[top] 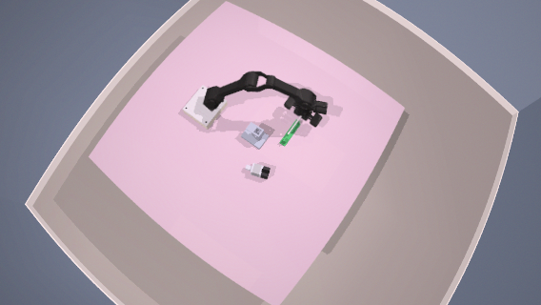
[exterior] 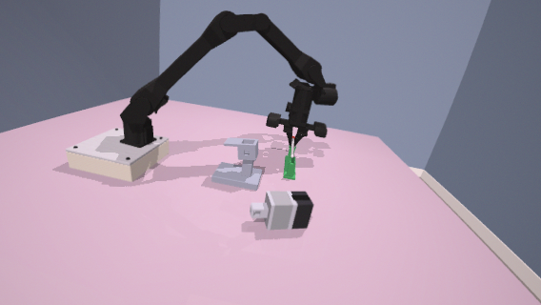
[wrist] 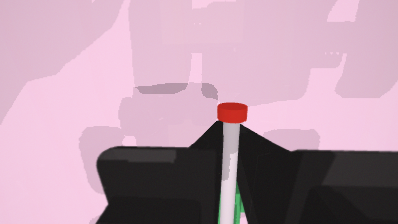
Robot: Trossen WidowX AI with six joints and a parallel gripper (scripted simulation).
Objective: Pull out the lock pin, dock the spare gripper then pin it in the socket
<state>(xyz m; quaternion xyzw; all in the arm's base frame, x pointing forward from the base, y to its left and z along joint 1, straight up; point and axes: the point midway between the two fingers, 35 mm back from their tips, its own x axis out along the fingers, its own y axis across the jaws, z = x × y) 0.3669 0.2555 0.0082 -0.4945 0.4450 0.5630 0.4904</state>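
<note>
Right now my gripper tip is 1 cm short of the green see-through block and 10 cm to the left of it. Round my gripper tip: mount socket 9 cm behind, 23 cm to the right, 3 cm above; then spare gripper 3 cm ahead, 35 cm to the right, 1 cm above.
</note>
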